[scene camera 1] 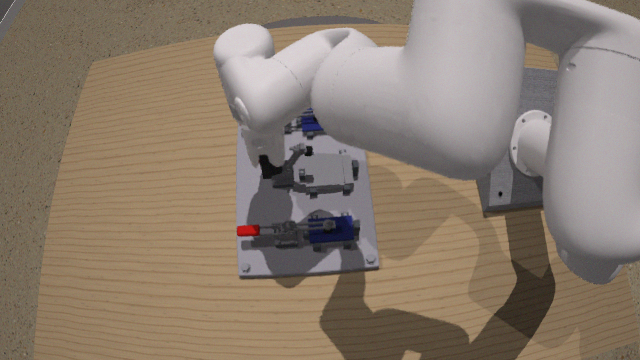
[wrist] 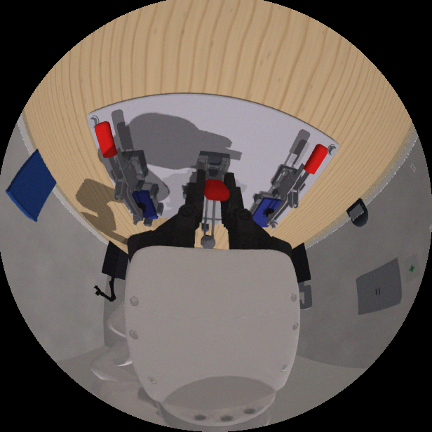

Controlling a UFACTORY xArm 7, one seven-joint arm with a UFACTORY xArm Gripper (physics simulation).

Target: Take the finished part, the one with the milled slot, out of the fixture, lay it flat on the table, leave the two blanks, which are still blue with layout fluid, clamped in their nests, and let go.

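Pixels of known places: gripper, fingertip midpoint: [scene camera 1: 273, 165]; arm's base at its link origin: [scene camera 1: 534, 142].
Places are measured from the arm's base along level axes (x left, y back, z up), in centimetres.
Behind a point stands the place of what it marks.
The finished part [scene camera 1: 327, 169] @(x -5.0, y -38.8, z -8.1 cm) is a bare grey block lying in the middle nest of the fixture plate [scene camera 1: 305, 264] @(x 10.5, y -45.0, z -10.2 cm) [wrist: 255, 122]. Its slot is hard to make out. My gripper [scene camera 1: 270, 167] @(x -5.8, y -47.7, z -5.4 cm) [wrist: 213, 181] is shut on the red handle [wrist: 216, 190] of the middle toggle clamp. That clamp's arm is raised, with its dark tip [scene camera 1: 308, 150] @(x -5.0, y -41.7, z -1.0 cm) [wrist: 207, 241] up off the part. One blue blank [scene camera 1: 343, 234] @(x 7.2, y -38.2, z -7.6 cm) [wrist: 144, 204] sits under its clamp in the near nest. The other blue blank [scene camera 1: 311, 126] @(x -14.5, y -40.2, z -8.6 cm) [wrist: 266, 212] sits in the far nest, partly hidden by my arm in the scene view.
The near clamp's red handle [scene camera 1: 248, 230] @(x 5.0, y -53.0, z -5.6 cm) [wrist: 105, 139] and the far clamp's red handle [wrist: 315, 159] stick out on either side of my gripper. The wooden table [scene camera 1: 150, 200] @(x -6.3, y -73.9, z -11.7 cm) [wrist: 200, 45] surrounds the plate. My arm's links hang over the plate's far right side.
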